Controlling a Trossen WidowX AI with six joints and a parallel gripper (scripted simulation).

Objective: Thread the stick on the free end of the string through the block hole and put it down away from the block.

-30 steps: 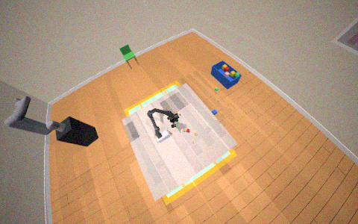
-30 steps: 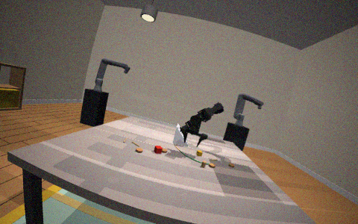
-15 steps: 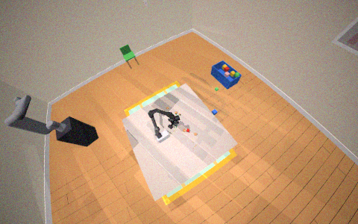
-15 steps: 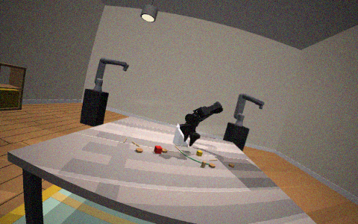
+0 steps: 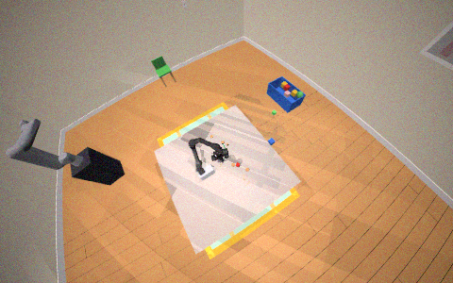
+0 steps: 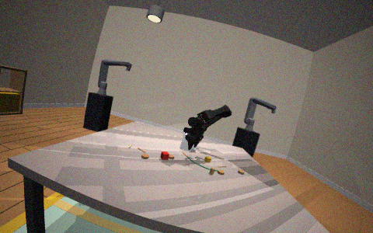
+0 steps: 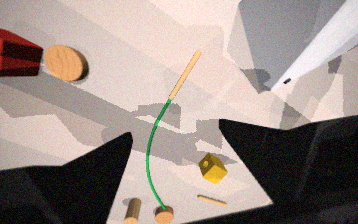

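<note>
Right now the thin wooden stick is 6 cm below my gripper tip, 3 cm to the right of it and 3 cm behind it. Also, from my gripper tip: short wooden cylinder: 18 cm ahead, 12 cm to the left, 5 cm below; then red cube: 16 cm to the right, 11 cm ahead, 5 cm below; then yellow wooden block: 13 cm to the left, 5 cm below.
</note>
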